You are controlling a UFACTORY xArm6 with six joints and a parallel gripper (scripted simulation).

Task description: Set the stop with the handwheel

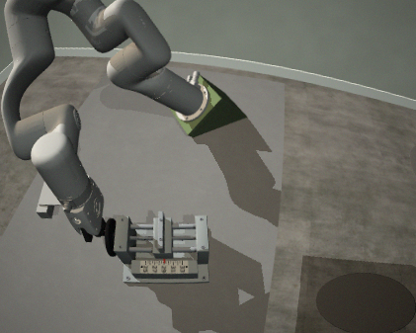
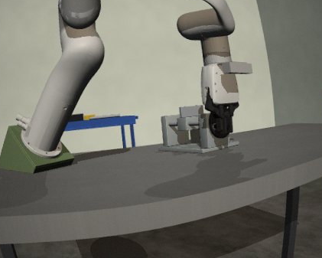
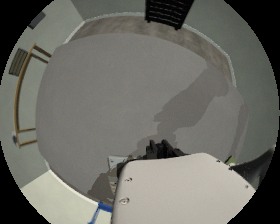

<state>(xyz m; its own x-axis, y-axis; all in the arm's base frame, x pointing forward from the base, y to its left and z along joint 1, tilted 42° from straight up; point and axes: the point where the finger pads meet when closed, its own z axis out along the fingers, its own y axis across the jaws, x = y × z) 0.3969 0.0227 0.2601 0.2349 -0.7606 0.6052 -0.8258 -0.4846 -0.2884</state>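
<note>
My gripper is now 16 cm to the right of the movable stop and 2 cm below it. The rest, counted from my hand: black handwheel: 3 cm to the left.
</note>
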